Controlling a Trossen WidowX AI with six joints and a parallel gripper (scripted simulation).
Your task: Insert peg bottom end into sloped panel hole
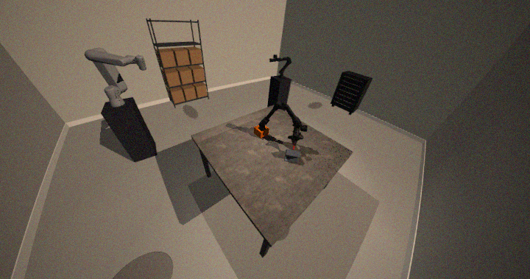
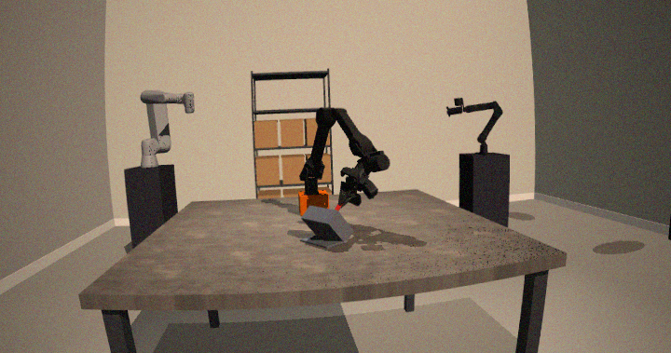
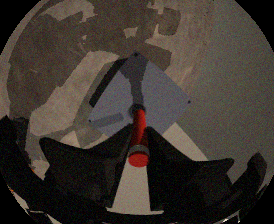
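Now: gripper tip 5 cm above the grey sloped panel, 4 cm to the left of it and 4 cm short of it. The rest, counted from my gripper tip: red round peg (1 cm to the left, 1 cm behind, 1 cm above).
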